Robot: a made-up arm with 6 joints. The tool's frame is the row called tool.
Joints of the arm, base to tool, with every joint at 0 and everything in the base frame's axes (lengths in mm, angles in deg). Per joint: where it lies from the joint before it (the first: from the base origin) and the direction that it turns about. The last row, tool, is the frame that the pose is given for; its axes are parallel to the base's.
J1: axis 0 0 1 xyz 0 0 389
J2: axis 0 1 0 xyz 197.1 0 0
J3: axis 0 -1 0 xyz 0 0 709.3
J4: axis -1 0 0 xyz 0 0 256.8
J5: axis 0 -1 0 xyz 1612.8 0 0
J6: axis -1 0 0 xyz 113 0 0
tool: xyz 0 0 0
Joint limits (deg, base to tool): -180..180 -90..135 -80.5..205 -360..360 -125..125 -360..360
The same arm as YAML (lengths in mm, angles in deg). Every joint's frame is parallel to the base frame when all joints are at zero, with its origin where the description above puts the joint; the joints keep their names.
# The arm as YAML. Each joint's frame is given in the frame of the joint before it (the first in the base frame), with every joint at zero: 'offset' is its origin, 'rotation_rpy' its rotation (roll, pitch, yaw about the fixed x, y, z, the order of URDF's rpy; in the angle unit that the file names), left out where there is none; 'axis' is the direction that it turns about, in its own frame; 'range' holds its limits. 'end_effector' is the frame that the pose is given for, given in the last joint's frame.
length_unit: mm
angle_unit: deg
chain:
  - id: J1
    offset: [0.0, 0.0, 389.0]
    axis: [0.0, 0.0, 1.0]
    range: [-180.0, 180.0]
  - id: J2
    offset: [197.1, 0.0, 0.0]
    axis: [0.0, 1.0, 0.0]
    range: [-90.0, 135.0]
  - id: J3
    offset: [0.0, 0.0, 709.3]
    axis: [0.0, -1.0, 0.0]
    range: [-80.5, 205.0]
  - id: J4
    offset: [0.0, 0.0, 256.8]
    axis: [-1.0, 0.0, 0.0]
    range: [-360.0, 360.0]
  - id: J5
    offset: [1612.8, 0.0, 0.0]
    axis: [0.0, -1.0, 0.0]
    range: [-125.0, 125.0]
  - id: J6
    offset: [113.0, 0.0, 0.0]
    axis: [-1.0, 0.0, 0.0]
    range: [-360.0, 360.0]
end_effector:
  offset: [0.0, 0.0, 0.0]

